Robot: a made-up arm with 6 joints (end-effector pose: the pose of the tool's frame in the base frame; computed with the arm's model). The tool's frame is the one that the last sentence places.
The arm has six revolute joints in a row. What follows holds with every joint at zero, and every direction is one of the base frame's. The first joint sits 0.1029 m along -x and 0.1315 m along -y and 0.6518 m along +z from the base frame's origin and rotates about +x. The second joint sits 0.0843 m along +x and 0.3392 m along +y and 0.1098 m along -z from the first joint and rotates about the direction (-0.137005, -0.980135, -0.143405). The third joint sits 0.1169 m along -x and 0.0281 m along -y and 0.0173 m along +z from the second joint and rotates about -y. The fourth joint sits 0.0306 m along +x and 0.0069 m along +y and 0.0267 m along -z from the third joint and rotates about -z. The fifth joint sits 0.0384 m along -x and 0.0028 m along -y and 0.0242 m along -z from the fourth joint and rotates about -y. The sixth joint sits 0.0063 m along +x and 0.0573 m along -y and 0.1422 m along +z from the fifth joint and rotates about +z. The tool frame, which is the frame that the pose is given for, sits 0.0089 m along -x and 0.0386 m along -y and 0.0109 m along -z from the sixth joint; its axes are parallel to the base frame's.
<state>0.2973 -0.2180 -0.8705 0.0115 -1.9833 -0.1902</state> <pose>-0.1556 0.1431 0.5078 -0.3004 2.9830 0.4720</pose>
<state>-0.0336 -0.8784 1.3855 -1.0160 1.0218 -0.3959</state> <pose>-0.0479 -0.0162 0.6199 0.6706 -1.3152 0.7288</pose>
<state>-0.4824 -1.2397 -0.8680 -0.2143 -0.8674 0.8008</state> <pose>-0.0905 0.0220 0.4205 1.2222 2.6769 0.0031</pose>
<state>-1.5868 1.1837 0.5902 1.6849 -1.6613 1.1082</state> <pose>0.0056 -0.3861 0.4302 -0.0366 -0.1177 1.3055</pose>
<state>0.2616 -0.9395 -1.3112 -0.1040 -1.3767 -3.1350</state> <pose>-0.1820 0.1729 0.6432 -2.5648 -0.1500 0.6273</pose>
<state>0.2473 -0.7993 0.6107 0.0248 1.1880 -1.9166</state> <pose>-0.2279 0.1251 0.6890 1.2277 -0.3256 -1.8589</pose>
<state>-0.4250 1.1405 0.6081 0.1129 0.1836 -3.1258</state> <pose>-0.1668 0.0683 0.2994 2.4133 -0.5446 -1.6078</pose>
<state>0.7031 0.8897 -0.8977 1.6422 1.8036 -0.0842</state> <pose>-0.1387 0.4339 0.7607 -1.0698 -0.7634 -1.4962</pose>
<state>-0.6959 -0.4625 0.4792 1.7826 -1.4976 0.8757</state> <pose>-0.1883 -0.0292 0.4048 0.9002 0.1545 -0.7081</pose>
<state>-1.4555 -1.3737 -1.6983 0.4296 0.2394 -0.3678</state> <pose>0.0671 -0.1766 0.3841 1.2422 -2.1859 1.5406</pose>
